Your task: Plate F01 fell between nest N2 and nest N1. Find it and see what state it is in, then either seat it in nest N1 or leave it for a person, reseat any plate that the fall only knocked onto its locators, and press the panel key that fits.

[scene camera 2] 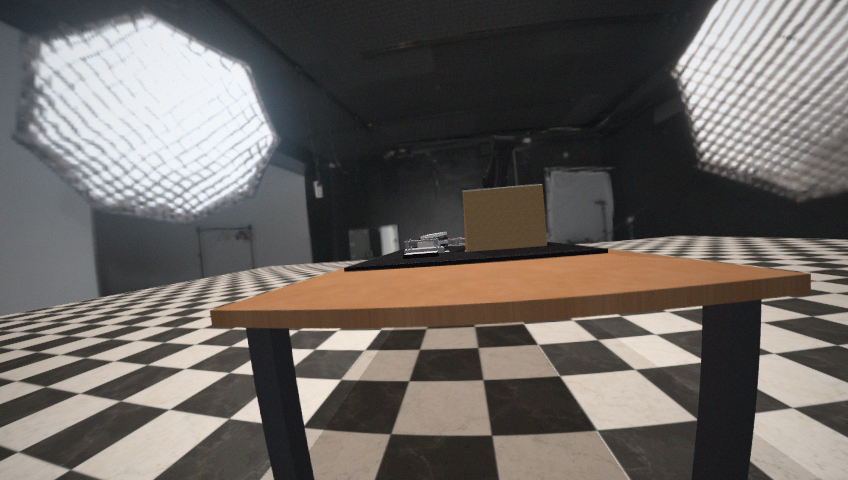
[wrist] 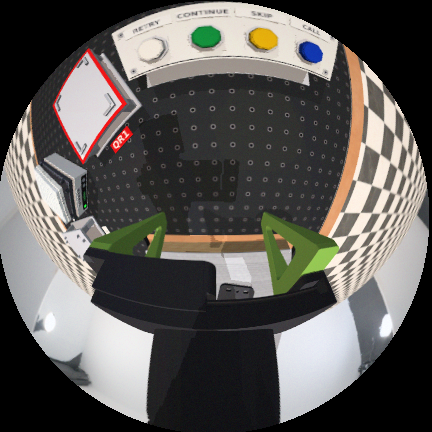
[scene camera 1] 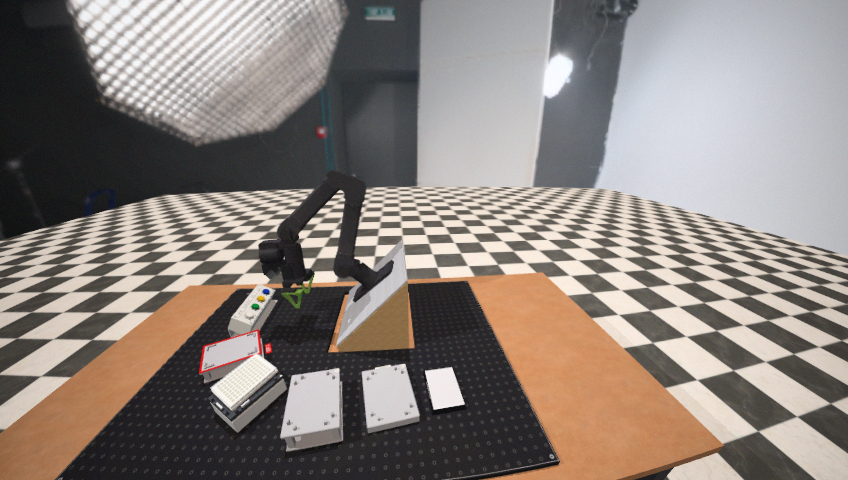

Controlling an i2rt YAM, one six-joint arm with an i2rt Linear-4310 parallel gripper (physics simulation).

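Frame: origin at the arm's base, x ahead, y left, z up, level; millimetres.
Where they show: gripper, fingertip midpoint: [wrist: 213,217] [scene camera 1: 302,300]; arm's base, link origin: [scene camera 2: 504,214] [scene camera 1: 374,282].
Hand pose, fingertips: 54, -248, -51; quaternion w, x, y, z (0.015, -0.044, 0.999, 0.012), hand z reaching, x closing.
Note:
Things, the pixels of their top centre, and the offset from my fingertips, as dx, dy, dz. "spot": a spot on its surface instead.
- key panel, top centre: [scene camera 1: 250,298] +2, -202, -2
- white RETRY, top centre: [wrist: 146,46] +72, -164, -12
- green CONTINUE, top centre: [wrist: 204,32] +23, -173, -12
- yellow SKIP, top centre: [wrist: 266,35] -27, -181, -12
- blue CALL, surface spot: [wrist: 310,52] spot: -74, -188, -18
- white many-welled plate, top centre: [wrist: 43,197] [scene camera 1: 243,375] +328, -9, +2
- taller, top centre: [scene camera 1: 312,396] [wrist: 79,251] [scene camera 2: 421,238] +350, +173, -21
- QR1 tag, surface spot: [wrist: 121,139] [scene camera 1: 268,347] spot: +148, -66, -84
- white flat rectangular piece, top centre: [scene camera 1: 443,386] [scene camera 2: 421,252] +268, +482, -72
My gripper [scene camera 1: 301,296] [wrist: 213,217] is open and empty, raised above the black mat beside the key panel [scene camera 1: 244,304] [wrist: 234,44]. The panel has white RETRY [wrist: 152,49], green CONTINUE [wrist: 206,37], yellow SKIP [wrist: 263,39] and blue CALL [wrist: 310,52] keys. A white many-welled plate [scene camera 1: 245,380] [wrist: 51,192] sits on a dark-topped grey unit [scene camera 1: 248,413] [wrist: 76,177], slanted in the scene view. Two grey nests, one taller [scene camera 1: 313,401] and one lower [scene camera 1: 389,395], show bare tops with corner locators. Their N1 and N2 labels are not legible, and no plate marked F01 can be made out.
A red-bordered stand [scene camera 1: 232,352] [wrist: 87,105] with a QR1 tag [scene camera 1: 268,348] [wrist: 121,139] stands between panel and plate unit. A white flat rectangular piece [scene camera 1: 444,387] lies right of the lower nest. The arm's sloped base [scene camera 1: 380,324] [scene camera 2: 504,217] stands behind the nests.

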